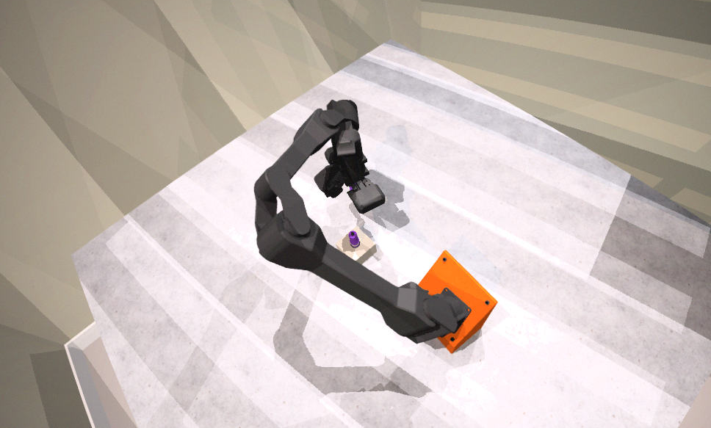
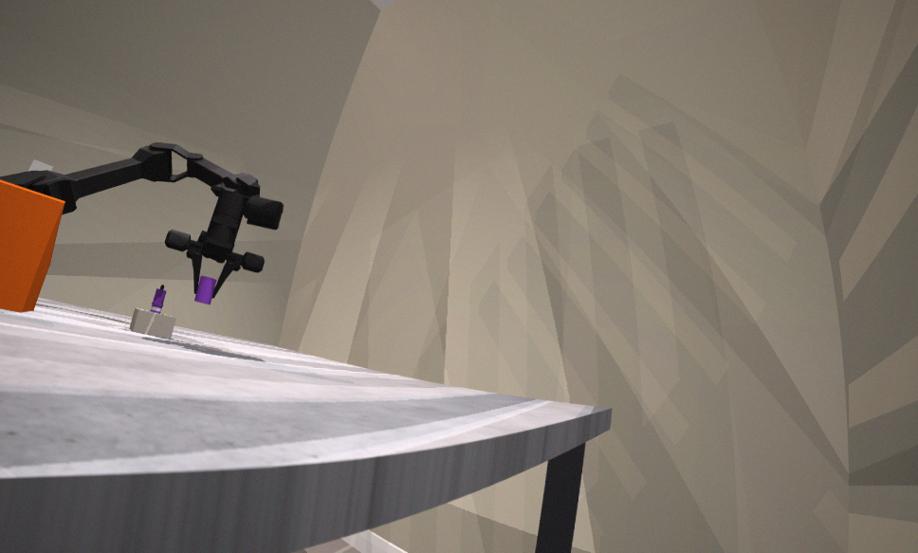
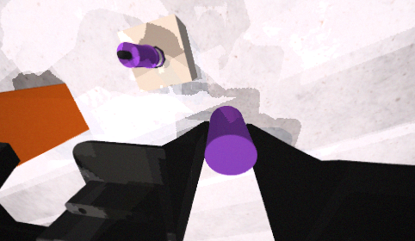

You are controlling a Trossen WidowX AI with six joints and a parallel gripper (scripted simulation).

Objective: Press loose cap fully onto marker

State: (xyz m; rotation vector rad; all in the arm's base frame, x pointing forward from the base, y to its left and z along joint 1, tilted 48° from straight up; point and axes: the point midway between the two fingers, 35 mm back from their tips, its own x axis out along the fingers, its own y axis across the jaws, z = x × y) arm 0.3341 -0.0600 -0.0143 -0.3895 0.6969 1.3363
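The holder block is 70 mm to the left of my gripper tip, 70 mm below it and 70 mm behind it. From my gripper tip the other things lie so: purple cap: 10 mm above.
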